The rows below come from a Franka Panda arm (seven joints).
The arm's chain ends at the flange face. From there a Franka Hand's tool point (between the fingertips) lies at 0.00 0.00 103.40 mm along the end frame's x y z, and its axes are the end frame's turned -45 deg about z.
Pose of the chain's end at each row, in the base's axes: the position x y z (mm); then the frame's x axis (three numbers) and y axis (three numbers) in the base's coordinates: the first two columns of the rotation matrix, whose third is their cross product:
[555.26 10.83 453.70 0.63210 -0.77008 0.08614 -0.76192 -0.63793 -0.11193]
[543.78 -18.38 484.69 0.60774 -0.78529 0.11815 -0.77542 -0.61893 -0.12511]
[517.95 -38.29 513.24 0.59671 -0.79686 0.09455 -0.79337 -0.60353 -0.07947]
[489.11 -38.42 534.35 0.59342 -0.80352 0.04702 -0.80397 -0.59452 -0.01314]
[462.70 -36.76 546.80 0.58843 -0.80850 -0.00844 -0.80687 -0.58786 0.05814]
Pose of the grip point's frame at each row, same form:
[569.85 11.36 351.34 0.98572 -0.09344 0.14006 -0.09180 -0.99561 -0.01824]
[561.50 -19.99 382.83 0.97804 -0.11763 0.17201 -0.11857 -0.99293 -0.00492]
[530.40 -41.14 410.63 0.98293 -0.13670 0.12305 -0.13906 -0.99023 0.01066]
[493.09 -41.52 431.07 0.98810 -0.14779 0.04254 -0.14888 -0.98856 0.02396]
[457.33 -39.59 443.58 0.98663 -0.15602 -0.04708 -0.15446 -0.98738 0.03514]

